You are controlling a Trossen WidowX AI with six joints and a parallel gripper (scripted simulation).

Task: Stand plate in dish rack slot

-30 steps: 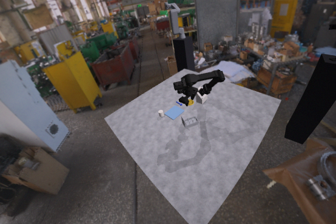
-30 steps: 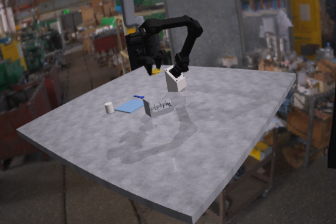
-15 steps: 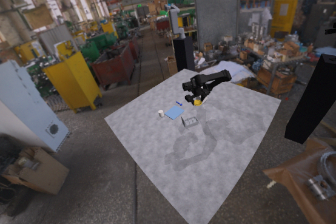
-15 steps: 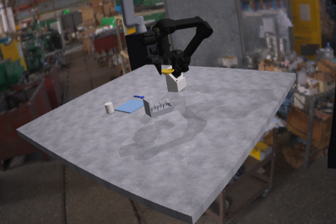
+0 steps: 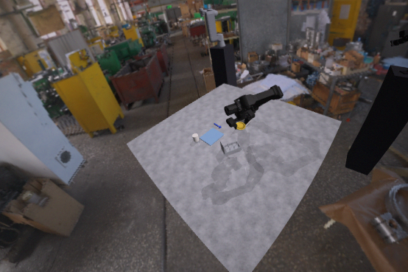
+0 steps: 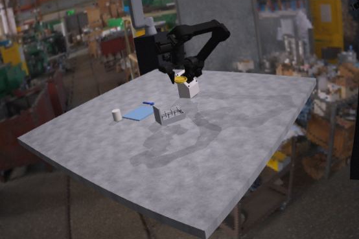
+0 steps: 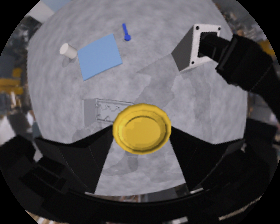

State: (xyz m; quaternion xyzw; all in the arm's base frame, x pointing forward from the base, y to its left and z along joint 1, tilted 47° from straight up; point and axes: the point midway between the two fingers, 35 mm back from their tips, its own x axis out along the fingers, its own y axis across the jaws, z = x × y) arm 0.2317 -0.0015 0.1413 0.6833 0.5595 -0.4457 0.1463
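The dish rack is 80 mm ahead of my gripper tip, 30 mm to the right of it and 130 mm below it. Also, from my gripper tip: yellow plate (10 mm above); then light blue mat (50 mm ahead, 230 mm to the right, 150 mm below); then blue spoon (70 mm behind, 260 mm to the right, 150 mm below).
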